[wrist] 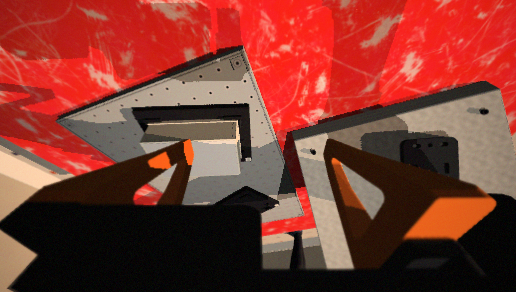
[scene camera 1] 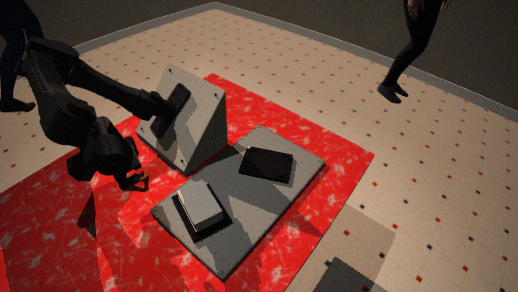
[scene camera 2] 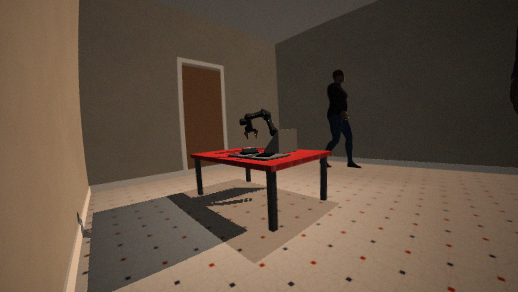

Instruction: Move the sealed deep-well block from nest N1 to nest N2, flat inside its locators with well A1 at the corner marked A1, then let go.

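Frame: origin at the arm's base, x right, y ahead, z up, level; millimetres.
Seen in the pictures: gripper, fingertip midpoint: [wrist: 258, 146] [scene camera 1: 140, 176] [scene camera 2: 252, 138]; arm's base, link origin: [scene camera 1: 170, 111] [scene camera 2: 281, 139].
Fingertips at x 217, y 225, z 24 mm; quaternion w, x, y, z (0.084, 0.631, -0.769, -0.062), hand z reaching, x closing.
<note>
Pixels of each thing's middle, then the offset from my fingertips to it.
- sealed deep-well block, body centre: [wrist: 198, 150] [scene camera 1: 199, 204] [scene camera 2: 249, 150] dz -105, dx -98, dy +108 mm
- grey perforated plate, body centre: [wrist: 225, 183] [scene camera 1: 245, 185] [scene camera 2: 257, 155] dz -143, dx -261, dy +123 mm
- second dark nest, body centre: [wrist: 242, 208] [scene camera 1: 266, 163] dz -128, dx -368, dy +110 mm
The sealed deep-well block [scene camera 1: 200, 204] [scene camera 2: 249, 149] [wrist: 215, 157], pale with a flat top, sits in a dark nest [scene camera 1: 199, 237] [wrist: 245, 131] on the grey perforated plate [scene camera 1: 306, 165] [wrist: 190, 92]. A second dark nest [scene camera 1: 266, 164] [wrist: 246, 198] lies empty on the same plate. A third dark holder [scene camera 1: 181, 100] [wrist: 430, 155] is on the sloped face of a grey wedge [scene camera 1: 206, 102] [scene camera 2: 287, 140] [wrist: 480, 140]. Nest labels and corner marks are not readable. My gripper [scene camera 2: 251, 135] [wrist: 258, 146] is open and empty, above the table beside the block, apart from it; its orange fingertips are partly hidden in scene camera 1.
The wedge stands close beside the plate, on the red table [scene camera 1: 347, 155] [scene camera 2: 300, 159] [wrist: 300, 65]. In scene camera 1 my arm [scene camera 1: 50, 107] passes in front of part of the wedge and its holder. A person [scene camera 1: 412, 47] [scene camera 2: 338, 105] stands beyond the table.
</note>
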